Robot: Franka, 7 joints.
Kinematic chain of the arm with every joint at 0, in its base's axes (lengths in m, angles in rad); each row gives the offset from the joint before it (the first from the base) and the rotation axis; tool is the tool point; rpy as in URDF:
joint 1: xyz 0 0 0.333 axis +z
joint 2: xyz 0 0 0 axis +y
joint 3: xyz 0 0 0.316 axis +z
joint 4: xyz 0.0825 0 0 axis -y
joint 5: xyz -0.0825 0 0.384 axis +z
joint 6: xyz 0 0 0 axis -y
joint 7: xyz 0.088 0 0 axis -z
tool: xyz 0 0 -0.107 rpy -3.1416 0 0
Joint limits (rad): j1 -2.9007..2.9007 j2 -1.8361..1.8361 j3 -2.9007..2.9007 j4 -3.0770..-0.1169 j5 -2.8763..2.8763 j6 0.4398..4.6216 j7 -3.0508..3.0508
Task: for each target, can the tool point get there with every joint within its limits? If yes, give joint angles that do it. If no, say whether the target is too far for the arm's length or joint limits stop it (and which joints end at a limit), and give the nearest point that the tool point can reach.
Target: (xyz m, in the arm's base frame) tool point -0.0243 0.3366 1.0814
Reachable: yes | joints 1.5537 0.2079 -0.2665 -0.5103 2.4295 1.4791 1.5718
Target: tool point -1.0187 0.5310 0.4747
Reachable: no: too far | nearest point -0.7550 0.3936 0.4380 | short by 0.300 m
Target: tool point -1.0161 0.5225 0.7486
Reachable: no: too far | nearest point -0.7170 0.3687 0.6263 | short by 0.358 m
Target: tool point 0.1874 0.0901 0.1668
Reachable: yes | joints -0.5250 0.5849 0.2773 -2.8058 -2.1398 3.7874 1.0802
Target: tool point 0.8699 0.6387 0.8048
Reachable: no: too far | nearest point 0.6336 0.4652 0.6766 | short by 0.320 m
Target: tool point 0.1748 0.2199 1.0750
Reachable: yes | joints -1.1373 -0.4596 0.7640 -1.0089 -0.2419 3.7243 1.2972
